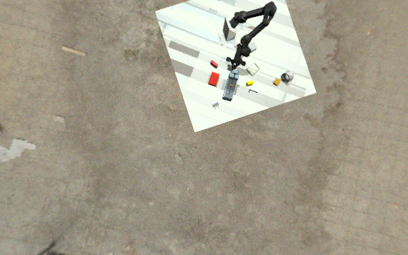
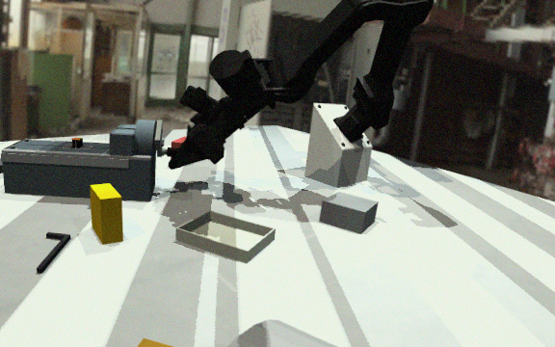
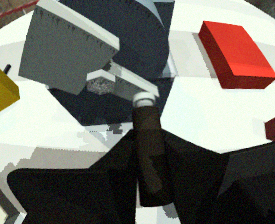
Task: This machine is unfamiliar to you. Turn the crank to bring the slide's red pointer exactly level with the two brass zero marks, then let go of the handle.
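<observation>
The dark crank handle is 30 mm above my gripper tip, 10 mm to the left of it and 10 mm behind it. The rest, counted from my gripper tip: flat red block 200 mm to the right, 30 mm below, 20 mm behind; then red pointer 140 mm ahead, 90 mm to the right, 40 mm above; then yellow block 190 mm ahead, 100 mm to the left, 10 mm below.
</observation>
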